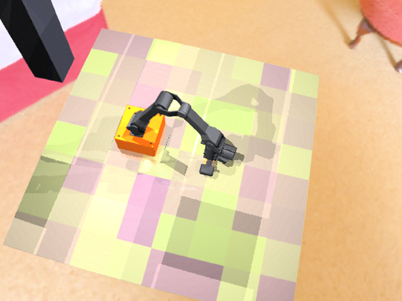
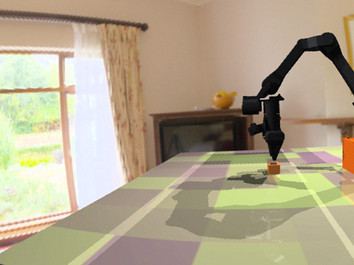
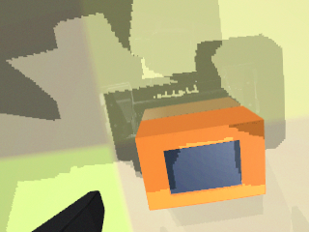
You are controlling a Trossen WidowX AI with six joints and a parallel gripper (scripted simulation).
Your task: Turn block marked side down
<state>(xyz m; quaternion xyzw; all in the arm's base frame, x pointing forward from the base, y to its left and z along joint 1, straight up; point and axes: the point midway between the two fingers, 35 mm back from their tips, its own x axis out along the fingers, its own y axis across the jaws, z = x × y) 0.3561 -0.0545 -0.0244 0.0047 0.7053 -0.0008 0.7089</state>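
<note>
Right now the orange block is 30 mm below my gripper tip.
</note>
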